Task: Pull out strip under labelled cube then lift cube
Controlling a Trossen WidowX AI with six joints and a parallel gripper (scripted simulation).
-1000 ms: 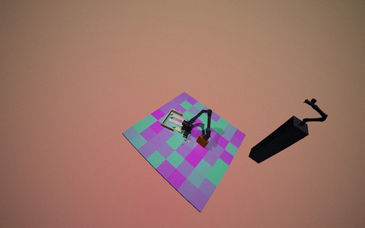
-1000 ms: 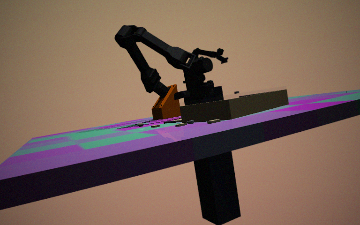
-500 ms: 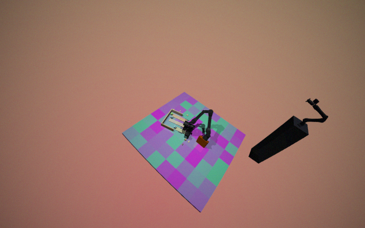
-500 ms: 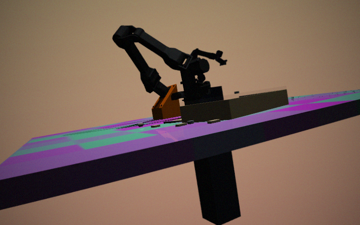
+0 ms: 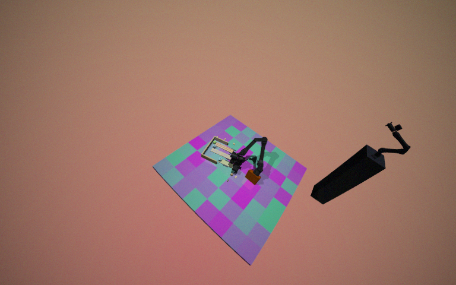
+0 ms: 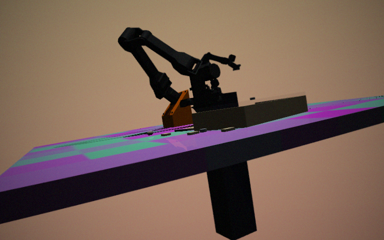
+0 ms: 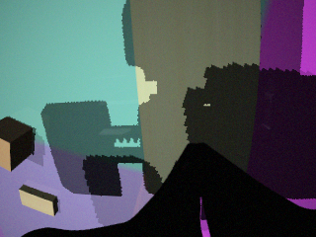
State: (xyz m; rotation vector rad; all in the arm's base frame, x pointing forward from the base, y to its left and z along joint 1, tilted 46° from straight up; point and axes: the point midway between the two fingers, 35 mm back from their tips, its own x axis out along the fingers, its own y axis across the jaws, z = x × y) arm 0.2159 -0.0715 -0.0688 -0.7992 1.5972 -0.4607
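Right now the beige strip is 90 mm ahead of my gripper tip and 20 mm to the left of it.
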